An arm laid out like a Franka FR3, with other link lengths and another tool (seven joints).
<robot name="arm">
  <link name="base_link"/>
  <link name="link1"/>
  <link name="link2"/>
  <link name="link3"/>
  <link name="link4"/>
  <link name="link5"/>
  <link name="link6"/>
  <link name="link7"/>
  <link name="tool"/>
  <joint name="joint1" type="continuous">
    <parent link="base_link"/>
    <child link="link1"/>
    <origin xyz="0 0 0.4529" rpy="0 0 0"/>
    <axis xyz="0 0 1"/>
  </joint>
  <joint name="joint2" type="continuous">
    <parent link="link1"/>
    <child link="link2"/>
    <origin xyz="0 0 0" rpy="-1.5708 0 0"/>
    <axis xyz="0 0 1"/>
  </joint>
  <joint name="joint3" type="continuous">
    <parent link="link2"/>
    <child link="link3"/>
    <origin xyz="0 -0.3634 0" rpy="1.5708 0 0"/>
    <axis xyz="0 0 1"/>
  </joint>
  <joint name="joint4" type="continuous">
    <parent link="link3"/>
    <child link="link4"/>
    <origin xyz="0.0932 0 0" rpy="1.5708 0 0"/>
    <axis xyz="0 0 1"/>
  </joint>
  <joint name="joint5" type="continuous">
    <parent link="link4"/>
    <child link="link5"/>
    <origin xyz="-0.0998 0.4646 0" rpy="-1.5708 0 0"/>
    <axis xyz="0 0 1"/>
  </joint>
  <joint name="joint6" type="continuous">
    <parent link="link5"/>
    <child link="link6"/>
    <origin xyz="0 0 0" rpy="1.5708 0 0"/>
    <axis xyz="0 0 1"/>
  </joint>
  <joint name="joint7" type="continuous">
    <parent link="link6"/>
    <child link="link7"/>
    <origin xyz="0.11 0 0" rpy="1.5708 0 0"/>
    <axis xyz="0 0 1"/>
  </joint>
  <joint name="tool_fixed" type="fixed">
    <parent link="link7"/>
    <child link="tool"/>
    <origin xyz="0.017 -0.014 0.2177" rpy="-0.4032 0 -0.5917"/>
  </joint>
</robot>
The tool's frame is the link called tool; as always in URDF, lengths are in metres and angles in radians. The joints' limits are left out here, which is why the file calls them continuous.
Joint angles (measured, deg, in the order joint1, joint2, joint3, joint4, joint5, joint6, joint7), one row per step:
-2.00, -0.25, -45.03, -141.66, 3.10, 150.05, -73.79
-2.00, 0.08, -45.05, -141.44, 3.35, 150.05, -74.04
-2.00, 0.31, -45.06, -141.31, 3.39, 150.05, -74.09
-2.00, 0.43, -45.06, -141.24, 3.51, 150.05, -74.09
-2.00, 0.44, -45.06, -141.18, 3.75, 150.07, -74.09
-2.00, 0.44, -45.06, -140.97, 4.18, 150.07, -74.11
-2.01, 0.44, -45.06, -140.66, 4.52, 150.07, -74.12
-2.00, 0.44, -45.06, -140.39, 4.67, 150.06, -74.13
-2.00, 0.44, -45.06, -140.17, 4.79, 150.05, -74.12
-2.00, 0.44, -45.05, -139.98, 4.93, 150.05, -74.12
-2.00, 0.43, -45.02, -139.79, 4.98, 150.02, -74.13
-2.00, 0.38, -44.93, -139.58, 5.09, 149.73, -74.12
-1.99, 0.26, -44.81, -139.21, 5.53, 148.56, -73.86
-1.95, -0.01, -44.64, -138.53, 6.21, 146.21, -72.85
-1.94, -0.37, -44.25, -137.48, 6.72, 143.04, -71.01
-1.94, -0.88, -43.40, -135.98, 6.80, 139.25, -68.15
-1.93, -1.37, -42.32, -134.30, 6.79, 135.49, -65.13
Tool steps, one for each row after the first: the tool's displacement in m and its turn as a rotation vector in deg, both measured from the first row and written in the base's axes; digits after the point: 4 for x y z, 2 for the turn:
0.0004, -0.0015, -0.0005, -0.07, 0.09, 0.03
0.0006, -0.0024, -0.0011, -0.15, 0.22, 0.04
0.0007, -0.0028, -0.0014, -0.15, 0.23, -0.05
0.0012, -0.0032, -0.0009, -0.10, 0.08, -0.24
0.0027, -0.0045, 0.0011, -0.08, -0.26, -0.56
0.0046, -0.0066, 0.0039, -0.16, -0.63, -0.82
0.0063, -0.0082, 0.0063, -0.29, -0.87, -0.92
0.0076, -0.0095, 0.0082, -0.39, -1.07, -1.02
0.0089, -0.0106, 0.0100, -0.46, -1.27, -1.11
0.0102, -0.0115, 0.0117, -0.56, -1.41, -1.11
0.0117, -0.0113, 0.0133, -0.44, -1.48, -1.10
0.0129, -0.0094, 0.0149, 0.42, -1.34, -1.50
0.0148, -0.0055, 0.0180, 2.17, -0.98, -2.67
0.0189, 0.0001, 0.0235, 4.31, -0.38, -4.25
0.0274, 0.0083, 0.0334, 6.48, 0.41, -6.01
0.0379, 0.0175, 0.0454, 8.38, 1.26, -7.61

